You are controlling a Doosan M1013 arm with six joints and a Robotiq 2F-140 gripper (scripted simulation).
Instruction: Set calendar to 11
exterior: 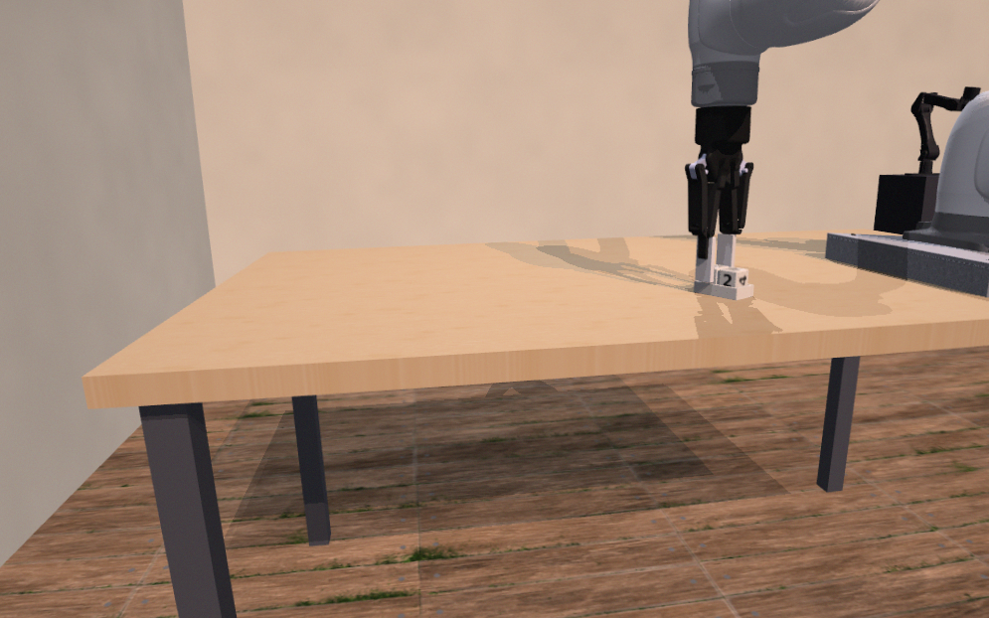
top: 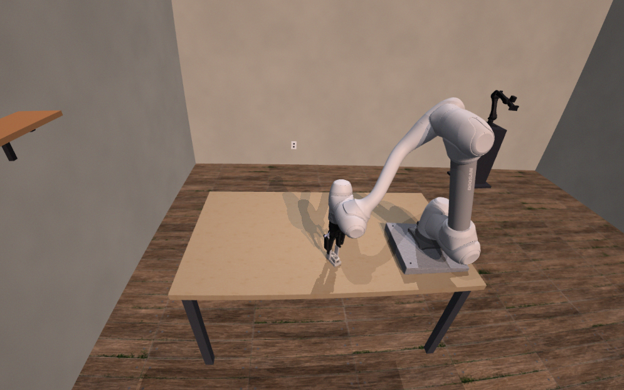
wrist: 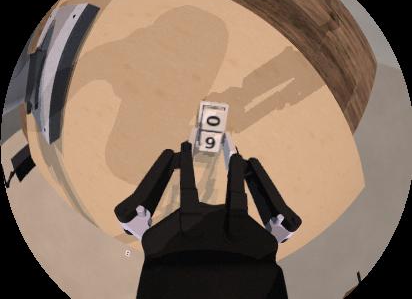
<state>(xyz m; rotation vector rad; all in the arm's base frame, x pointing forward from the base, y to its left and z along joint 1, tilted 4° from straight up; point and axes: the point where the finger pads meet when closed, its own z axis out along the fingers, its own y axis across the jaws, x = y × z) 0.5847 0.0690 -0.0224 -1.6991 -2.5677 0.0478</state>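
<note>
Right now my hand is 4 cm above the white tray, 1 cm to the right of it and 1 cm past it.
</note>
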